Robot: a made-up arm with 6 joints.
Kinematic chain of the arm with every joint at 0, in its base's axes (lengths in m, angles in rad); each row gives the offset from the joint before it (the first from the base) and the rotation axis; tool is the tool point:
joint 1: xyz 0 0 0.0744 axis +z
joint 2: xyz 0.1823 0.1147 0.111 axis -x
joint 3: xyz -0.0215 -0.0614 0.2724 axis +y
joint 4: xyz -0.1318 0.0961 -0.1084 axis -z
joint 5: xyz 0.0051 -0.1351 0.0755 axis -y
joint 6: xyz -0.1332 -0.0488 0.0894 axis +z
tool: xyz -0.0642 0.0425 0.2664
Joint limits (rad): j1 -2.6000..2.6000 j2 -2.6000..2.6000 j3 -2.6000..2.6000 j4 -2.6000..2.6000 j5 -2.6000..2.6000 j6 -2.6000..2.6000
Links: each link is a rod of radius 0.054 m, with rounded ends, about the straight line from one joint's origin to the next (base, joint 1, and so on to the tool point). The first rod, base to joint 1, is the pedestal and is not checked.
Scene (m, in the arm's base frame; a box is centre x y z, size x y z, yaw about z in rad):
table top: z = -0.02
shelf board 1: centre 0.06 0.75 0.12 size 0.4 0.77 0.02 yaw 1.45
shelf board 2: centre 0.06 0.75 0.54 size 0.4 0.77 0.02 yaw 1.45
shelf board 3: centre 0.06 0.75 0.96 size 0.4 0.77 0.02 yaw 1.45
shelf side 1: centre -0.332 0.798 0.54 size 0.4 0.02 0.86 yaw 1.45
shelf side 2: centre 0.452 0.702 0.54 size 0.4 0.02 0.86 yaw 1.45
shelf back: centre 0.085 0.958 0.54 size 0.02 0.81 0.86 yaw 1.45
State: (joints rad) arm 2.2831 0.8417 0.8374 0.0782 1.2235 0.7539
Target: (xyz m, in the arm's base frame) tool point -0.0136 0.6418 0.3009
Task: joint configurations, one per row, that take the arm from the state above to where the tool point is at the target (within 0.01 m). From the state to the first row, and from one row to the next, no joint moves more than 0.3 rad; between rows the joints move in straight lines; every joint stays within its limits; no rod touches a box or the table.
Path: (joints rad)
1: 2.3465 0.6015 1.0144 -0.2052 1.1268 0.8026
2: 2.4099 0.3613 1.1914 -0.4885 1.0302 0.8514
3: 2.4732 0.1211 1.3684 -0.7719 0.9335 0.9001
4: 2.5366 -0.1191 1.5453 -1.0552 0.8368 0.9489
5: 2.6000 -0.3593 1.7223 -1.3386 0.7401 0.9976
6: 2.6000 -0.5280 1.6983 -1.0858 0.6823 0.9782
7: 2.6000 -0.6968 1.6743 -0.8331 0.6245 0.9588
8: 2.6000 -0.8655 1.6503 -0.5804 0.5666 0.9393

